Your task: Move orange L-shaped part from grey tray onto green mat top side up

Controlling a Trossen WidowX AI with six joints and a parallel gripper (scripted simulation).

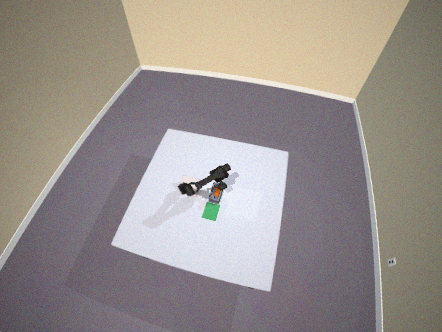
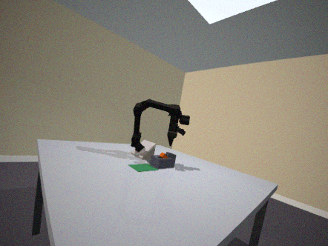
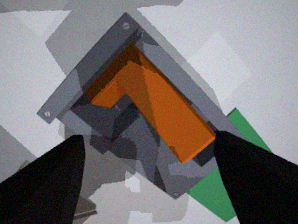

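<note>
Now: gripper tip 110 mm above the orange L-shaped part, 10 mm to the left of it and 10 mm past it. The rest, counted from my gripper tip: green mat 190 mm to the right, 160 mm below.
</note>
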